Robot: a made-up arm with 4 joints.
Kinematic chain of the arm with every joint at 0, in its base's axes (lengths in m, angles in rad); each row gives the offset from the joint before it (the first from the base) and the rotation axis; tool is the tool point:
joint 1: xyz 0 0 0.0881 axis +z
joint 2: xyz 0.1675 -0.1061 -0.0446 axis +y
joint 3: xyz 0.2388 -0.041 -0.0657 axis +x
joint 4: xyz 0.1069 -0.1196 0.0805 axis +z
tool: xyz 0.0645 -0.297 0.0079
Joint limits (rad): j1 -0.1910..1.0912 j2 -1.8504..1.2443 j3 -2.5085..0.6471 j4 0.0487..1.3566
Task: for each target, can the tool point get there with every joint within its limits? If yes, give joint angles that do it. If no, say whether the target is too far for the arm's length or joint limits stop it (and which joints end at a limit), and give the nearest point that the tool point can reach.
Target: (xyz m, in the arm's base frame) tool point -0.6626 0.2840 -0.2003
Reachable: no: joint limits stop it (at a limit: joint 1, joint 2, joint 3, joint 4) | nearest point -0.0243 0.4696 -0.3242 | short by 0.676 m
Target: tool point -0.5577 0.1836 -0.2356
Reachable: no: joint limits stop it (at a limit: joint 1, joint 2, joint 3, joint 4) | nearest point -0.0243 0.4696 -0.3242 | short by 0.612 m
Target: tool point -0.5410 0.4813 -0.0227
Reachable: no: joint limits stop it (at a limit: joint 1, joint 2, joint 3, joint 4) | nearest point -0.0243 0.4696 -0.3242 | short by 0.598 m
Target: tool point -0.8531 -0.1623 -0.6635
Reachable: no: too far | nearest point -0.0296 -0.5341 -0.4370 | short by 0.932 m
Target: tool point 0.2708 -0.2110 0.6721
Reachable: yes | joints 0.6050 -1.4545 -0.5127 0.8884
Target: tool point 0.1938 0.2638 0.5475
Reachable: yes | joints 0.4840 -0.8918 -2.1485 0.2142
